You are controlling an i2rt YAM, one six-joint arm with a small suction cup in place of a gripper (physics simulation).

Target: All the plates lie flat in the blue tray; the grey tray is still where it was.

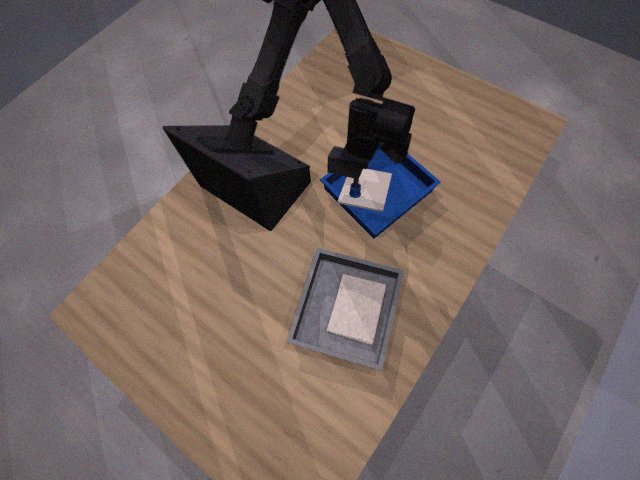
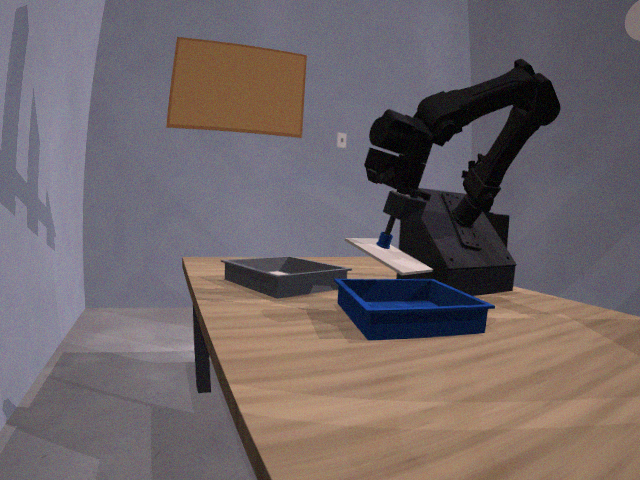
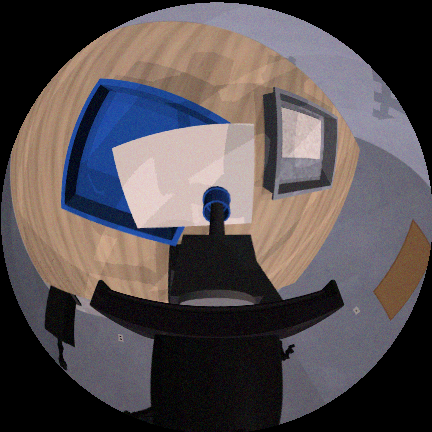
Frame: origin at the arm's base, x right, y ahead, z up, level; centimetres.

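Where they show: hand at its tool point: (image 1: 354, 197) (image 2: 381, 250) (image 3: 216, 194); arm's base at its link origin: (image 1: 237, 147) (image 2: 460, 221).
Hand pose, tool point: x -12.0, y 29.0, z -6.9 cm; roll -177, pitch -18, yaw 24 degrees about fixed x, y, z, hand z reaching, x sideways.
Note:
Things, the pixels of their centre, and the offset from my tool point. Level surfaces: height alone.
- blue tray at the middle of its body: (image 3: 130, 159) (image 2: 406, 304) (image 1: 379, 185) dx -11.6, dy -0.5, dz -8.7 cm
- grey tray at the middle of its body: (image 2: 283, 274) (image 1: 347, 307) (image 3: 307, 145) dx +20.4, dy +16.3, dz -8.7 cm
- wooden table at its surface level: dz -11.2 cm
My suction cup (image 1: 355, 190) (image 2: 384, 240) (image 3: 216, 202) is shut on a white plate (image 1: 374, 188) (image 2: 400, 258) (image 3: 175, 175), gripping it near one edge. The plate hangs tilted above the near-base side of the blue tray (image 1: 374, 231) (image 2: 427, 316) (image 3: 70, 165), one end lower than the other, and is apart from the tray. Part of the tray is hidden behind the plate. A second, speckled white plate (image 1: 356, 310) (image 2: 277, 272) (image 3: 301, 134) lies flat in the grey tray (image 1: 336, 357) (image 2: 251, 280) (image 3: 270, 145).
The arm's black wedge-shaped base (image 1: 248, 180) (image 2: 457, 253) stands on the wooden table (image 1: 206, 310) (image 2: 413, 403) (image 3: 150, 50), beside the blue tray. The grey tray stands a short way from the blue tray, near a long table edge. A brown board (image 2: 236, 87) (image 3: 405, 275) hangs on the wall.

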